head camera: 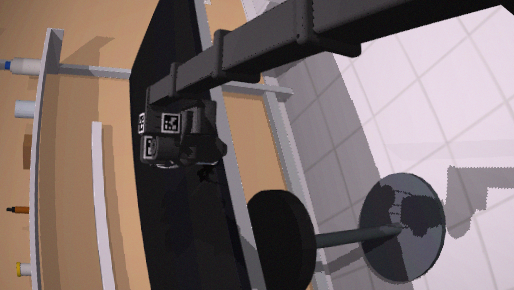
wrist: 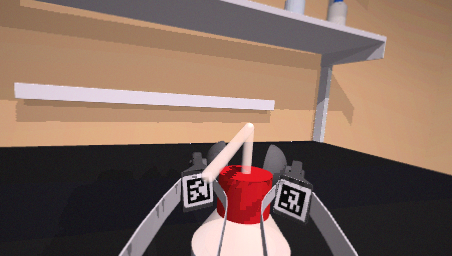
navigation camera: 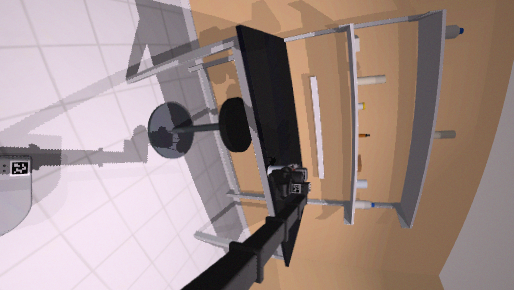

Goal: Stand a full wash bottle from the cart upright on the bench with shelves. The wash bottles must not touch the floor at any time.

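The wash bottle has a white body, a red cap and a pale bent spout. It looks upright in the wrist view. My gripper is shut on it, with one finger on each side of the red cap. Both are over the black top of the bench with shelves. The gripper hides most of the bottle in the head view, and its base is outside the wrist view. I cannot tell whether the base touches the bench. The cart does not show.
A round black stool stands at the bench front. A white rail runs along the wall behind the bench top. The lower shelf above carries a blue-capped bottle and several small containers.
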